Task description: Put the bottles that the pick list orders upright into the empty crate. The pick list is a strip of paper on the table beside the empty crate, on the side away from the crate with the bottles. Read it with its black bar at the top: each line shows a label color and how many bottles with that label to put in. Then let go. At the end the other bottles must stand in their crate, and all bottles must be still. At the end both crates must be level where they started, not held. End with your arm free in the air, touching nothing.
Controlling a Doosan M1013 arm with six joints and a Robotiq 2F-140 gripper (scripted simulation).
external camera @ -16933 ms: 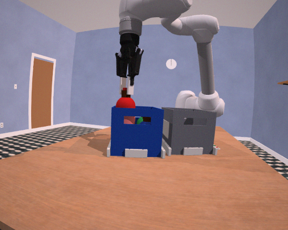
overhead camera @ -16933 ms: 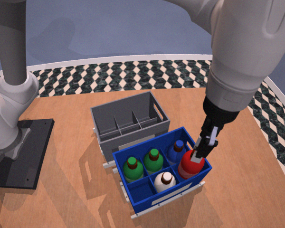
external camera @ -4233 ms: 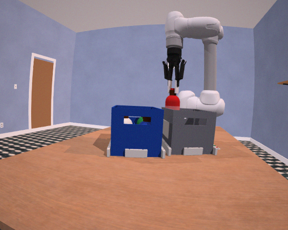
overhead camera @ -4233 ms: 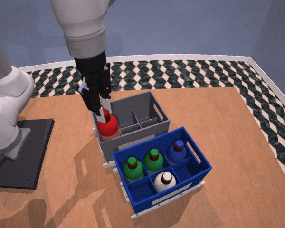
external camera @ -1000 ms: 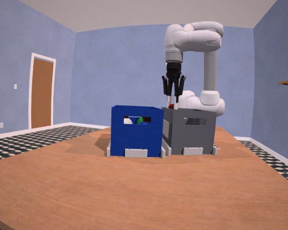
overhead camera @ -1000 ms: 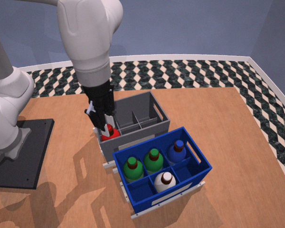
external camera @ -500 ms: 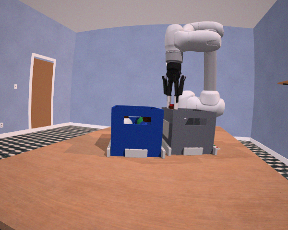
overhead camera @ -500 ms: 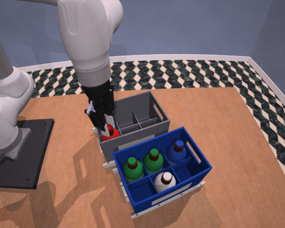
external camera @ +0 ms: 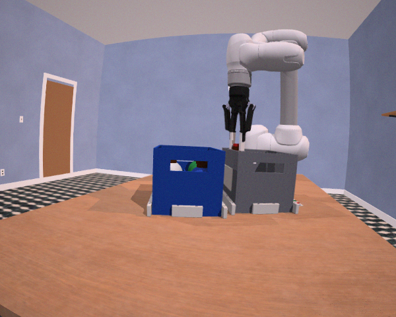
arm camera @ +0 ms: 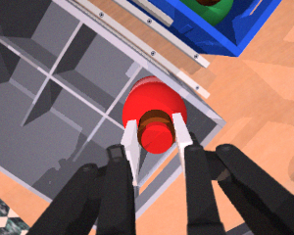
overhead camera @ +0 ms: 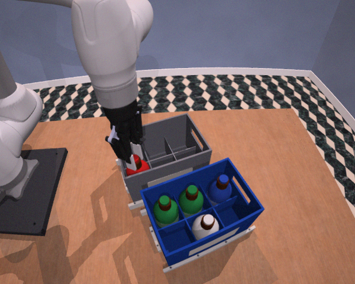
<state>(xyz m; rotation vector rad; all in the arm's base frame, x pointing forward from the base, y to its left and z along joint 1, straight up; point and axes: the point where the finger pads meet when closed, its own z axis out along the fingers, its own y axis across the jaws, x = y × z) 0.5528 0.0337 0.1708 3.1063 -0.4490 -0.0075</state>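
Now: hand 8 cm above the red bottle. The rest, counted from my hand: blue crate: 20 cm ahead, 12 cm below, 11 cm to the right; then green bottle: 17 cm ahead, 11 cm below, 7 cm to the right; then grey crate: 12 cm below, 8 cm to the left, 6 cm ahead.
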